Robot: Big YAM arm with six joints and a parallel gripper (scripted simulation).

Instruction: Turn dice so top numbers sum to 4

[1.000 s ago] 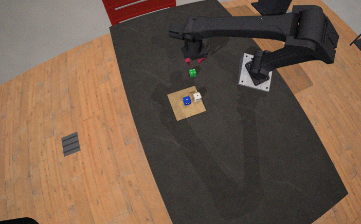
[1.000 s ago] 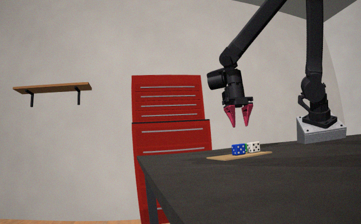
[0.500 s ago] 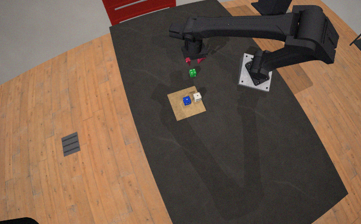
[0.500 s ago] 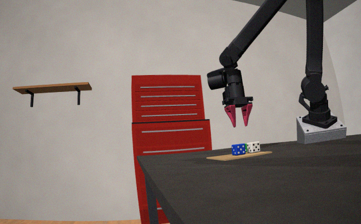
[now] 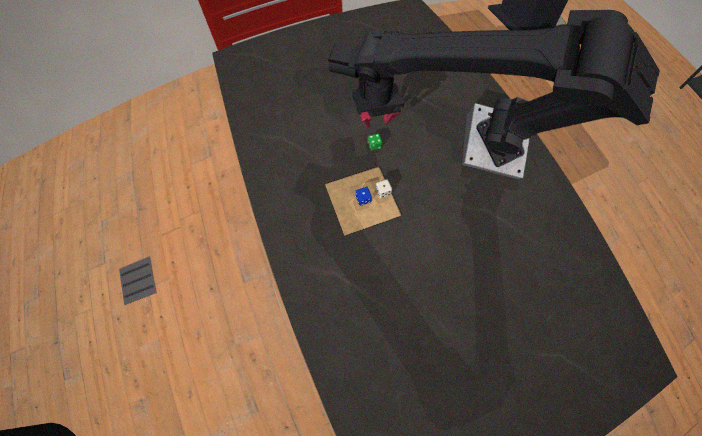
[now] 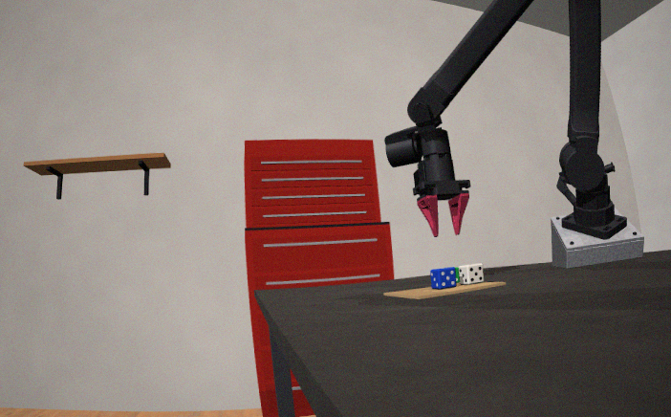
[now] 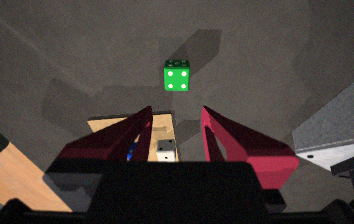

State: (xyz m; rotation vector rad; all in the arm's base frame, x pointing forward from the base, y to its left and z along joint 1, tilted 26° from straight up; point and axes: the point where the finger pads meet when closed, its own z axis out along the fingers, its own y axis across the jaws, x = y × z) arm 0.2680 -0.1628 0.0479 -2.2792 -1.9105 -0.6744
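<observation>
The green die is 9 cm below my hand. Also, from my hand: blue die: 9 cm ahead, 13 cm to the left, 8 cm below; white die: 3 cm ahead, 13 cm to the left, 8 cm below; tan mat: 9 cm ahead, 13 cm to the left, 10 cm below.
</observation>
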